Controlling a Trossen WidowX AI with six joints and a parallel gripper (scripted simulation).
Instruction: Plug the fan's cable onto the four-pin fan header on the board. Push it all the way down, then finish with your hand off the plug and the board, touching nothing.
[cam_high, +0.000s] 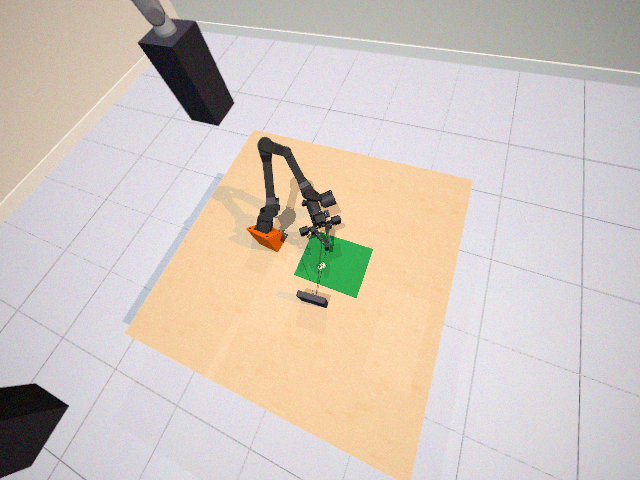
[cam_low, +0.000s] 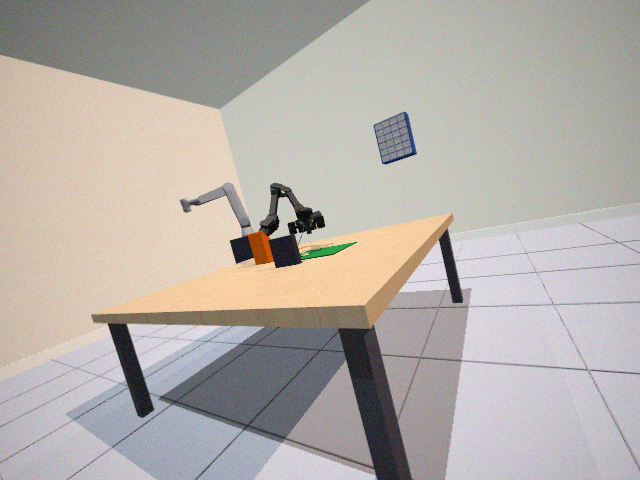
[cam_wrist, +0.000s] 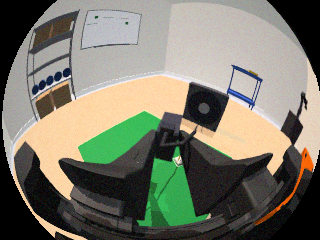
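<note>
Now: gripper tip 4 cm short of the green board, 3 cm to the left of it and 14 cm above it. Round my gripper tip: four-pin fan header (1 cm behind, 7 cm to the right, 12 cm below); black fan (2 cm ahead, 22 cm to the right, 6 cm below); black fan plug (1 cm below).
</note>
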